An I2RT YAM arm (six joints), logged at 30 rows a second.
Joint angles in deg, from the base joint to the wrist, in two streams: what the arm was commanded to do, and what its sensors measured. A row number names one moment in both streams.
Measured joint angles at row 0:
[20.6, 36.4, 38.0, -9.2, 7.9, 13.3]
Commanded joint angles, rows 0 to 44:
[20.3, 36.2, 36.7, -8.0, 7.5, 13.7]
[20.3, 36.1, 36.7, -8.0, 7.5, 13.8]
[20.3, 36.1, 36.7, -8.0, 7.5, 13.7]
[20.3, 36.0, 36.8, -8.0, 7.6, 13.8]
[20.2, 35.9, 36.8, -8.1, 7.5, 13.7]
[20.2, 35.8, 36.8, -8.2, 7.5, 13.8]
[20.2, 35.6, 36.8, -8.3, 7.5, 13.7]
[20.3, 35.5, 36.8, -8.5, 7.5, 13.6]
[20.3, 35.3, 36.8, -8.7, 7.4, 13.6]
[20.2, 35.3, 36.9, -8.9, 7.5, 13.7]
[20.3, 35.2, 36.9, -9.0, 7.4, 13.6]
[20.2, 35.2, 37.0, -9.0, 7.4, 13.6]
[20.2, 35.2, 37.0, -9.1, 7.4, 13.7]
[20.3, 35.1, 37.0, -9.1, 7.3, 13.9]
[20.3, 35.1, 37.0, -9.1, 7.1, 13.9]
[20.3, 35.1, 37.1, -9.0, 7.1, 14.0]
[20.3, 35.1, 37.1, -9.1, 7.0, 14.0]
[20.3, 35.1, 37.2, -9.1, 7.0, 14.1]
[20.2, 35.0, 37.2, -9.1, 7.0, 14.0]
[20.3, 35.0, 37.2, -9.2, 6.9, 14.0]
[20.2, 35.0, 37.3, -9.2, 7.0, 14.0]
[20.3, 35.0, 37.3, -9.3, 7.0, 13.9]
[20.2, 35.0, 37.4, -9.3, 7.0, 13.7]
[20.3, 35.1, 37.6, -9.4, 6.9, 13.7]
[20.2, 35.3, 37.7, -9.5, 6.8, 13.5]
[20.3, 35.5, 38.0, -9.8, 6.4, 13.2]
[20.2, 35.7, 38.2, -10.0, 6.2, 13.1]
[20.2, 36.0, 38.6, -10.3, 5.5, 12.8]
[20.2, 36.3, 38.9, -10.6, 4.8, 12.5]
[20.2, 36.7, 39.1, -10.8, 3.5, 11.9]
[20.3, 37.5, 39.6, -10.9, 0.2, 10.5]
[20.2, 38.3, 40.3, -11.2, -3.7, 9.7]
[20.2, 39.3, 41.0, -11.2, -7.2, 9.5]
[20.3, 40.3, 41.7, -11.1, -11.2, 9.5]
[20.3, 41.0, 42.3, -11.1, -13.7, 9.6]
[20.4, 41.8, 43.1, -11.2, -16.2, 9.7]
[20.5, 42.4, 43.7, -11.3, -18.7, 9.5]
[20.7, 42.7, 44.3, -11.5, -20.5, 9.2]
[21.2, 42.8, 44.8, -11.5, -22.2, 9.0]
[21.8, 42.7, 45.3, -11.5, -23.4, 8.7]
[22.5, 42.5, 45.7, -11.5, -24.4, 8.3]
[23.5, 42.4, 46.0, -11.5, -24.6, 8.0]
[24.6, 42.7, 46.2, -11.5, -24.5, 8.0]
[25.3, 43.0, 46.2, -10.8, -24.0, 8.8]
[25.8, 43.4, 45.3, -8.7, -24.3, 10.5]
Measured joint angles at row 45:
[24.5, 43.1, 45.2, -10.5, -20.6, 9.7]
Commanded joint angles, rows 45 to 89:
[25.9, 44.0, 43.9, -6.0, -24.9, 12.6]
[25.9, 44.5, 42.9, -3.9, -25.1, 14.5]
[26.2, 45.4, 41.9, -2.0, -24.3, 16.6]
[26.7, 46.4, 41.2, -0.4, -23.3, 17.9]
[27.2, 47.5, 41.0, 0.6, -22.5, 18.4]
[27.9, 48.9, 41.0, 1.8, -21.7, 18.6]
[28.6, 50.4, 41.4, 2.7, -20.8, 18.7]
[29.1, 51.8, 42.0, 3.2, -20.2, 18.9]
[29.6, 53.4, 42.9, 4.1, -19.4, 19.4]
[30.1, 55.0, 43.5, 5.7, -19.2, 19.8]
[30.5, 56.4, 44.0, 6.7, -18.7, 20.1]
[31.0, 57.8, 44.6, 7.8, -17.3, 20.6]
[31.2, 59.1, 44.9, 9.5, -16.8, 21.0]
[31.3, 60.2, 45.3, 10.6, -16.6, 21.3]
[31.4, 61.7, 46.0, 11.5, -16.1, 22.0]
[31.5, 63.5, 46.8, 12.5, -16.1, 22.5]
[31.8, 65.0, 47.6, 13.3, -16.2, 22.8]
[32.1, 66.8, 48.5, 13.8, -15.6, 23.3]
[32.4, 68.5, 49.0, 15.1, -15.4, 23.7]
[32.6, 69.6, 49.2, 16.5, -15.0, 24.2]
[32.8, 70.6, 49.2, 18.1, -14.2, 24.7]
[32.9, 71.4, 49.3, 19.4, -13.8, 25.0]
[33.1, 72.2, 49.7, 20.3, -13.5, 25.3]
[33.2, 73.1, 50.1, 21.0, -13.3, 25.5]
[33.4, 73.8, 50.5, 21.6, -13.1, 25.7]
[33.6, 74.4, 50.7, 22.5, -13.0, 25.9]
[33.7, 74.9, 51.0, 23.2, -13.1, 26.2]
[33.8, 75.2, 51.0, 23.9, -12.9, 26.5]
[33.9, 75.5, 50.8, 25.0, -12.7, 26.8]
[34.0, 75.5, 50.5, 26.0, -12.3, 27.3]
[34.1, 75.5, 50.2, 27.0, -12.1, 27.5]
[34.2, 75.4, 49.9, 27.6, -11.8, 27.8]
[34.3, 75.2, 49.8, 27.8, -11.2, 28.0]
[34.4, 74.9, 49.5, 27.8, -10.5, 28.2]
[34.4, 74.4, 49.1, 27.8, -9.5, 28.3]
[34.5, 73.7, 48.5, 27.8, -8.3, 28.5]
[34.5, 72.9, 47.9, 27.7, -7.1, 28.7]
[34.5, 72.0, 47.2, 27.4, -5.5, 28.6]
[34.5, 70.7, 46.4, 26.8, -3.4, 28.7]
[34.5, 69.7, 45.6, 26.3, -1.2, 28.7]
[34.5, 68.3, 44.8, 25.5, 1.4, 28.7]
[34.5, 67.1, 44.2, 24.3, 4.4, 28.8]
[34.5, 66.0, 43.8, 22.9, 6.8, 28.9]
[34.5, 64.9, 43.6, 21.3, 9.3, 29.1]
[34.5, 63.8, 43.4, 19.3, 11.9, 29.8]
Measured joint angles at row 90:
[34.8, 66.7, 44.9, 22.9, 0.3, 28.6]
